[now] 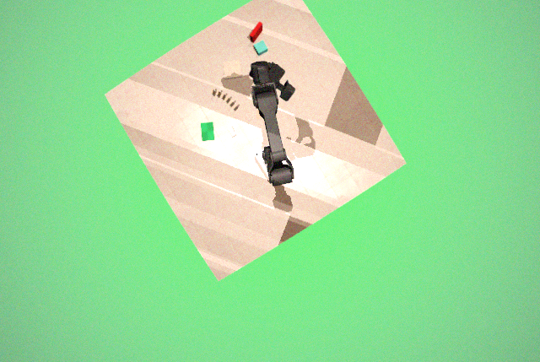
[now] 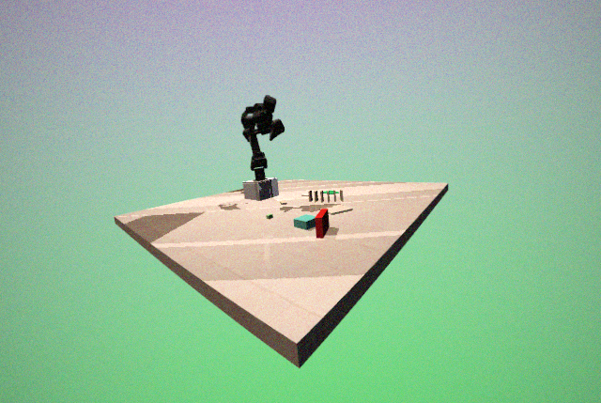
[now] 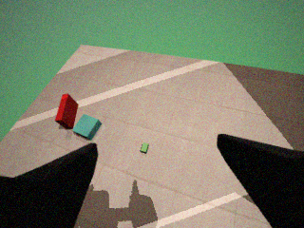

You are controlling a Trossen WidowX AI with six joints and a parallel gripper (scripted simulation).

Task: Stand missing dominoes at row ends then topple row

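My gripper tip is 29 cm above the tiny green piece, 10 cm short of it and 5 cm to the left of it. From my gripper tip the other things lie so: flat green patch (44 cm to the left, 29 cm below, 5 cm behind); then teal block (29 cm ahead, 28 cm below, 2 cm to the right); then red block (38 cm ahead, 27 cm below, 2 cm to the right).
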